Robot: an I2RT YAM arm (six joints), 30 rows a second.
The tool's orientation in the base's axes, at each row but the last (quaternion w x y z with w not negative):
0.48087, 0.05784, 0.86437, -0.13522
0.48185, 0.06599, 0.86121, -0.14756
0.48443, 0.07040, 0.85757, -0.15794
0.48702, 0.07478, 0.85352, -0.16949
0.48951, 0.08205, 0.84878, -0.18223
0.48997, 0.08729, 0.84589, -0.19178
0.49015, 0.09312, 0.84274, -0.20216
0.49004, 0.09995, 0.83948, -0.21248
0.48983, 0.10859, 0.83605, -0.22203
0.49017, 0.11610, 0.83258, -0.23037
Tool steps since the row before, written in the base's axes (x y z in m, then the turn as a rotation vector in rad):
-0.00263, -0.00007, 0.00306, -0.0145, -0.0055, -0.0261
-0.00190, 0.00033, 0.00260, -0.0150, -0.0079, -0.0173
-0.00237, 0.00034, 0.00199, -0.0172, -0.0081, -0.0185
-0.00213, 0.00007, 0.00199, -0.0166, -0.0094, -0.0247
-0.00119, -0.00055, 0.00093, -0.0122, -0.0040, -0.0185
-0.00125, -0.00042, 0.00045, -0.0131, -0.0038, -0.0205
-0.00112, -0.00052, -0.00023, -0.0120, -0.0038, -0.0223
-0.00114, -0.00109, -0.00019, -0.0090, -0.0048, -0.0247
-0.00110, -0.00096, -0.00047, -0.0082, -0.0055, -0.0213
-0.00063, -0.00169, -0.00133, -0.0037, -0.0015, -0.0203
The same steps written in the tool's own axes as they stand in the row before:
-0.00119, -0.00122, -0.00366, 0.0300, -0.0039, 0.0028
-0.00122, -0.00067, -0.00292, 0.0228, -0.0080, -0.0011
-0.00047, -0.00073, -0.00299, 0.0250, -0.0086, -0.0023
-0.00061, -0.00099, -0.00267, 0.0301, -0.0083, 0.0016
-0.00018, -0.00110, -0.00116, 0.0223, -0.0033, 0.0002
0.00026, -0.00091, -0.00102, 0.0244, -0.0030, 0.0003
0.00078, -0.00081, -0.00056, 0.0254, -0.0021, 0.0019
0.00078, -0.00135, -0.00031, 0.0261, -0.0013, 0.0058
0.00099, -0.00116, -0.00019, 0.0227, -0.0025, 0.0053
0.00152, -0.00137, 0.00091, 0.0195, 0.0026, 0.0063

